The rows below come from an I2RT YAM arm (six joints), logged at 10 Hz.
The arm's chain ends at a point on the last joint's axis. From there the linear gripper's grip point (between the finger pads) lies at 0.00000 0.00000 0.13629 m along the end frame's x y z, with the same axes.
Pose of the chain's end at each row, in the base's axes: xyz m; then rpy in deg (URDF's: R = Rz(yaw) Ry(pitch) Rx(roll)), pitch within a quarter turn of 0, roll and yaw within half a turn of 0:
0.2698 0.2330 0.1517 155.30 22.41 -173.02
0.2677 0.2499 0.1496 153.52 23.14 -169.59
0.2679 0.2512 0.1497 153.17 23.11 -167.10
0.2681 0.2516 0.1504 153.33 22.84 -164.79
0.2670 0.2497 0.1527 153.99 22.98 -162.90
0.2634 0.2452 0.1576 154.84 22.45 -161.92
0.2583 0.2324 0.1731 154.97 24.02 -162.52
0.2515 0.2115 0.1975 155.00 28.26 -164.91
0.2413 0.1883 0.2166 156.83 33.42 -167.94
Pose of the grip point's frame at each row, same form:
0.3097 0.2953 0.0372 155.30 22.41 -173.02
0.3039 0.3183 0.0374 153.52 23.14 -169.59
0.3007 0.3218 0.0378 153.17 23.11 -167.10
0.2977 0.3230 0.0382 153.33 22.84 -164.79
0.2951 0.3209 0.0399 153.99 22.98 -162.90
0.2902 0.3149 0.0436 154.84 22.45 -161.92
0.2889 0.3025 0.0603 154.97 24.02 -162.52
0.2930 0.2823 0.0887 155.00 28.26 -164.91
0.2976 0.2552 0.1120 156.83 33.42 -167.94

